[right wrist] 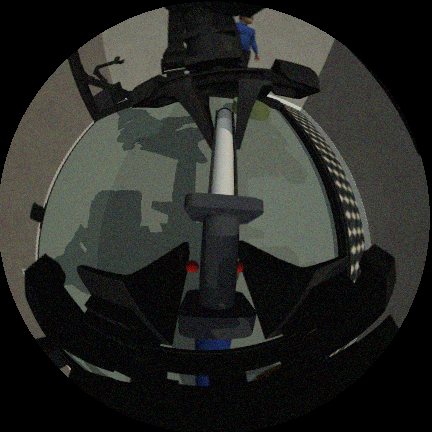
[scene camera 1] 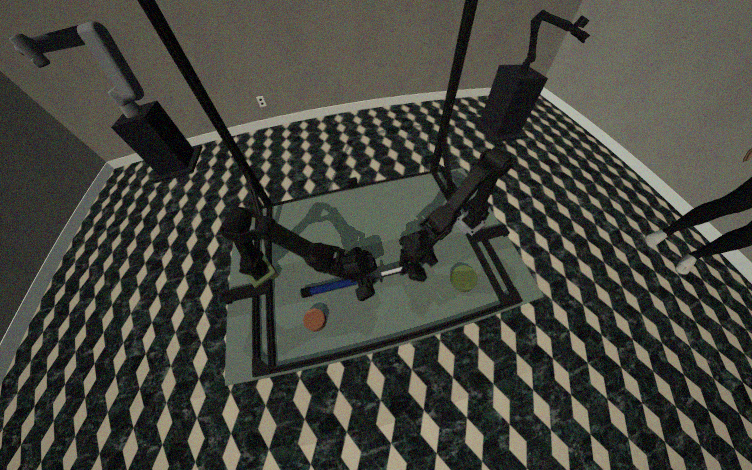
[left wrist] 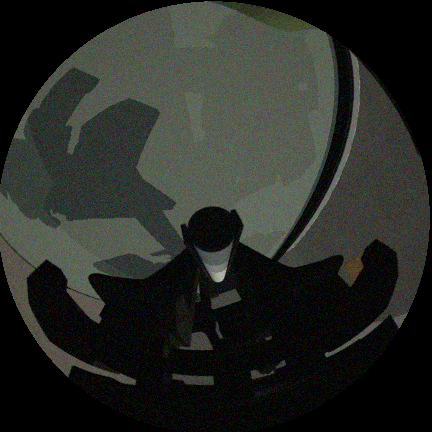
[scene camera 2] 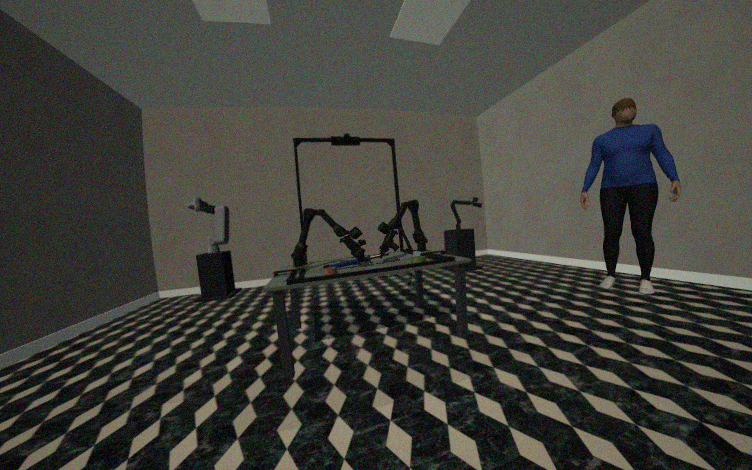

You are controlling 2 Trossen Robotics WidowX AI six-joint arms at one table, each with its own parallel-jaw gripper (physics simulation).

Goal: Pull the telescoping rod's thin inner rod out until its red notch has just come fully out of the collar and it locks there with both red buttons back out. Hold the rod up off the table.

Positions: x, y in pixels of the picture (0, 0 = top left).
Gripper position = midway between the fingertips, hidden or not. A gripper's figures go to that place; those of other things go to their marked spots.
Scene:
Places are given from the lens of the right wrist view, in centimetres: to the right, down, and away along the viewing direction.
my left gripper [right wrist: 225, 148]: 1, -8, 12
my right gripper [right wrist: 212, 246]: 0, 2, 10
telescoping rod [right wrist: 213, 314]: 0, 6, 6

